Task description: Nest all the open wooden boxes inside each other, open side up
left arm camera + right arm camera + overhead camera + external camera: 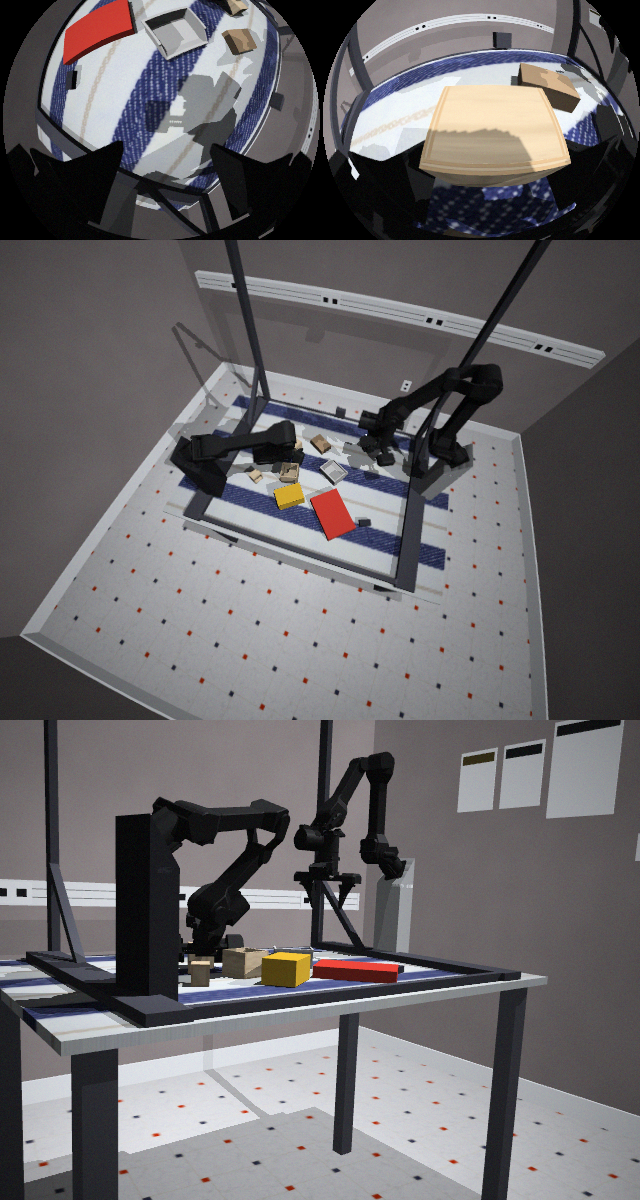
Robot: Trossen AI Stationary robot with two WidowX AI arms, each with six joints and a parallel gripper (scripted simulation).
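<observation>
The medium wooden box is right at my right hand. From my right hand the other things lie so: white box: 200 mm to the left, 130 mm ahead; tiny wooden box: 60 mm to the right, 40 mm ahead, 20 mm below; brown block: 140 mm to the left, 30 mm behind, 20 mm below.
</observation>
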